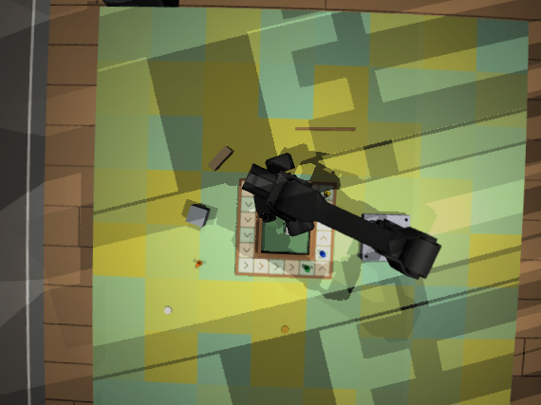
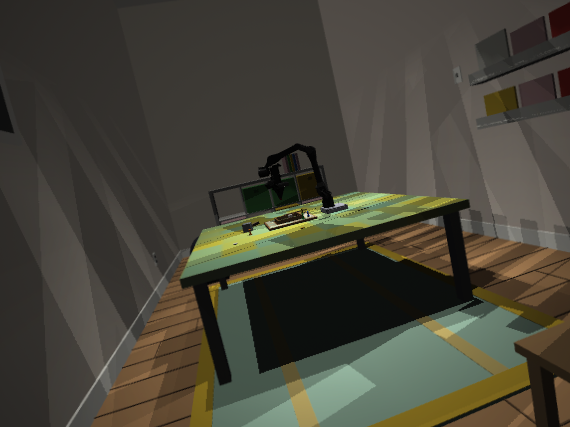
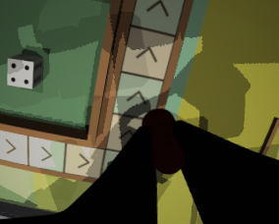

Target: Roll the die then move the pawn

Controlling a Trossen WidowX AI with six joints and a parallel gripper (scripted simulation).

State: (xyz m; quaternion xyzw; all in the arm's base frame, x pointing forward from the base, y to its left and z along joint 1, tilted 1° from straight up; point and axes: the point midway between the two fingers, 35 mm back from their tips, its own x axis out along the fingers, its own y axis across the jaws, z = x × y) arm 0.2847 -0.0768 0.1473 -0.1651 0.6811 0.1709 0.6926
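Right now the die is 3 cm behind my gripper tip, 11 cm to the left of it and 12 cm below it. Round my gripper tip: yellow pawn (12 cm behind, 1 cm to the right, 11 cm below); then red pawn (1 cm above); then tray (2 cm behind, 11 cm to the left, 13 cm below).
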